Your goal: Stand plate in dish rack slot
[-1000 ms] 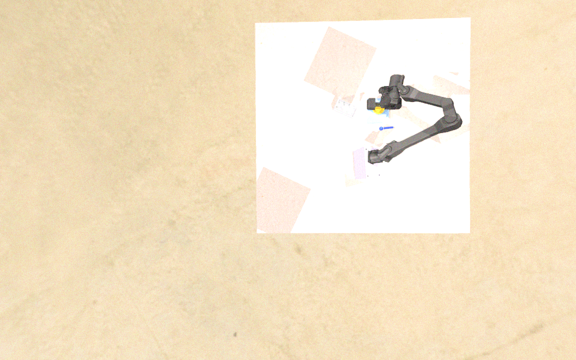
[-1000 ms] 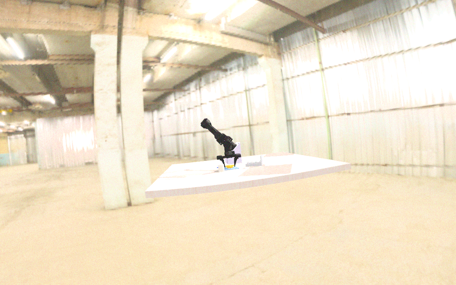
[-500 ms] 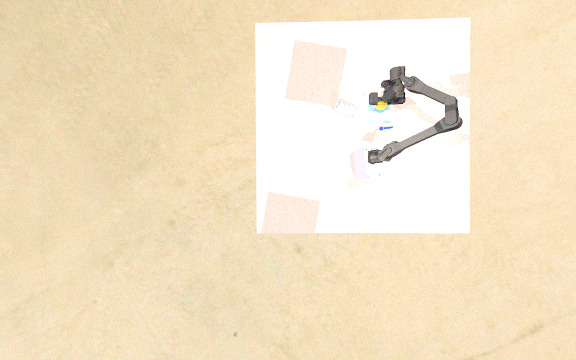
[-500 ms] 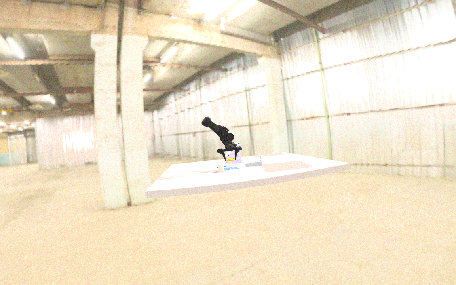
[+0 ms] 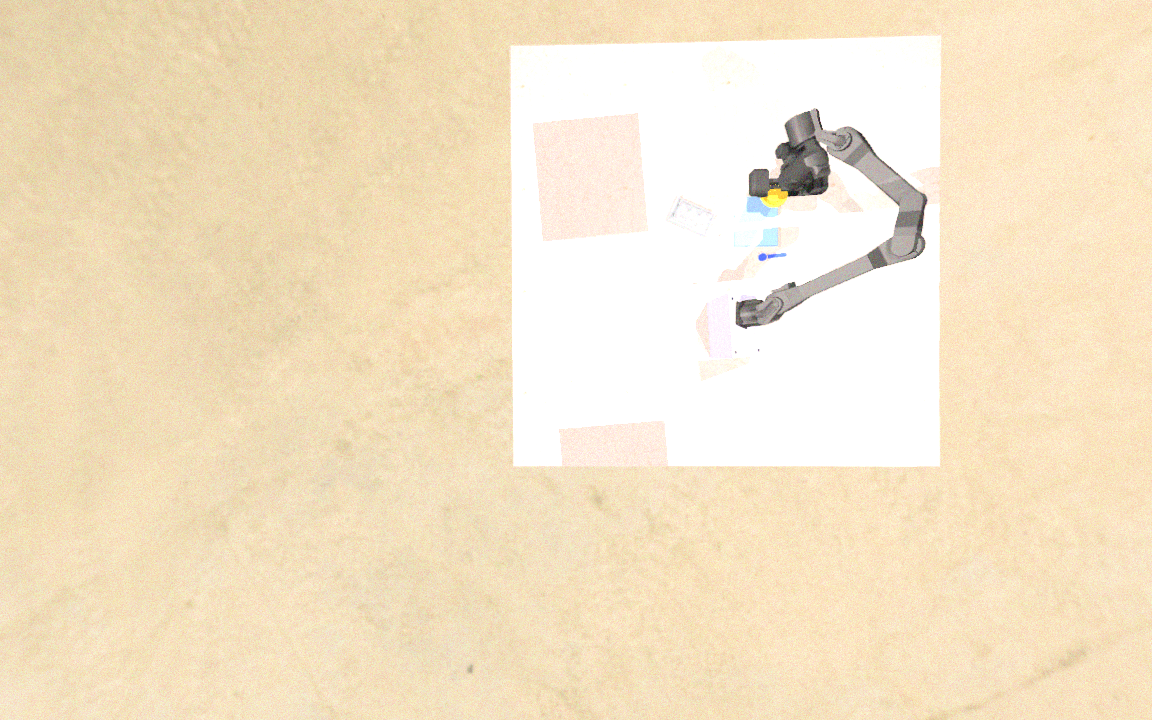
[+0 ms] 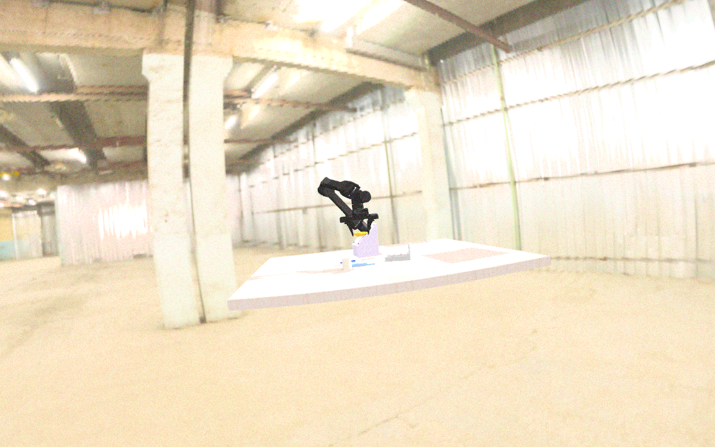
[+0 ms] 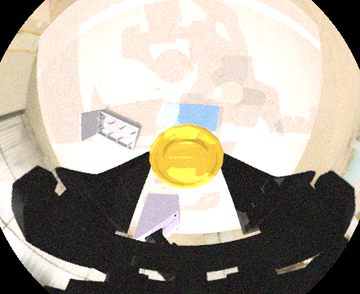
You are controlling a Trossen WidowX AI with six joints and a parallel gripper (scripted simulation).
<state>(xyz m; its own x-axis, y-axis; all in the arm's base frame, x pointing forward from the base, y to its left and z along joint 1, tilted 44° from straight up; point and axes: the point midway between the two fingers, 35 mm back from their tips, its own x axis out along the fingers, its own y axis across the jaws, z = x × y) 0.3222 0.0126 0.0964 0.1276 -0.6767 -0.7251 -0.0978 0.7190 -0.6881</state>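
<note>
My gripper tip is now 180 mm to the right of the grey dish rack, 120 mm above it and 30 mm past it. Also, from my gripper tip: light blue mat: 140 mm below, 20 mm to the right, 20 mm behind; yellow plate: 10 mm above; white cup: 120 mm below, 90 mm ahead, 80 mm to the right.
</note>
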